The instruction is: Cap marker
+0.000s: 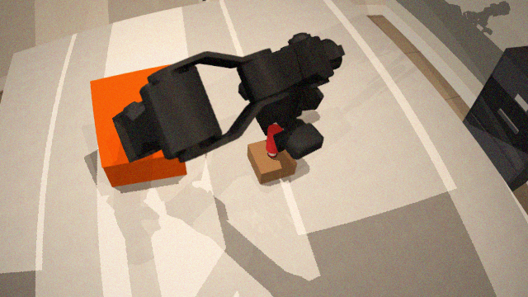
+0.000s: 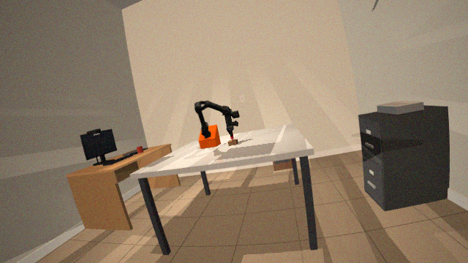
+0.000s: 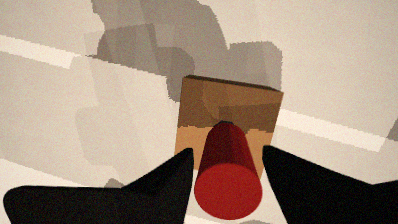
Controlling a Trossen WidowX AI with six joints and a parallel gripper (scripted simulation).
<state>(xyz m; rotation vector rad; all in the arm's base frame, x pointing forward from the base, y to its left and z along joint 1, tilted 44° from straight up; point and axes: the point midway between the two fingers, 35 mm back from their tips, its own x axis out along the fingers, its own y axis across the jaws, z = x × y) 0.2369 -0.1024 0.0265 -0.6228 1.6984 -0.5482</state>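
Right now my gripper tip is 1 cm below the marker cap.
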